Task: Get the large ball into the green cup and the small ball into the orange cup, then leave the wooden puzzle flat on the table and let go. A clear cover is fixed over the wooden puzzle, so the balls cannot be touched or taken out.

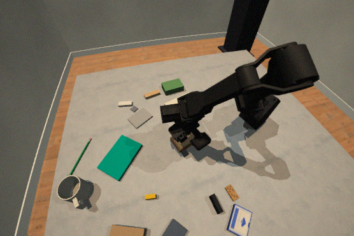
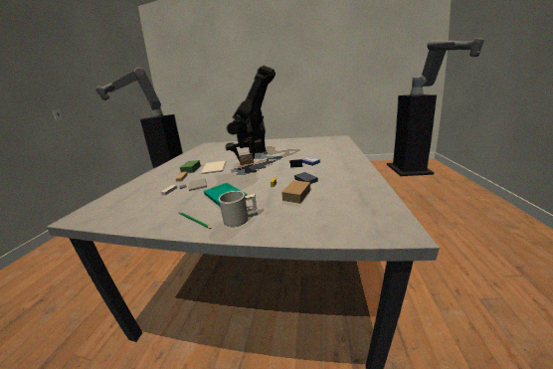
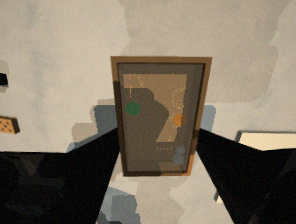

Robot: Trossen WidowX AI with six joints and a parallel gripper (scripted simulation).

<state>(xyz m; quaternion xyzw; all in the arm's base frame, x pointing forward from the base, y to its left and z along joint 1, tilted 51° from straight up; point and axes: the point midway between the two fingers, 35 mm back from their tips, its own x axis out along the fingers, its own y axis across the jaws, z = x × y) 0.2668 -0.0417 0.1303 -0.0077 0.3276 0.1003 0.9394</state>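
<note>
Now: hand 3 cm above the wooden puzzle and 1 cm short of it. Also, from my hand: yellow block (21 cm ahead, 16 cm to the left, 8 cm below); black block (26 cm to the left, 7 cm below, 1 cm behind); cream pad (22 cm to the right, 8 cm below, 6 cm behind).
</note>
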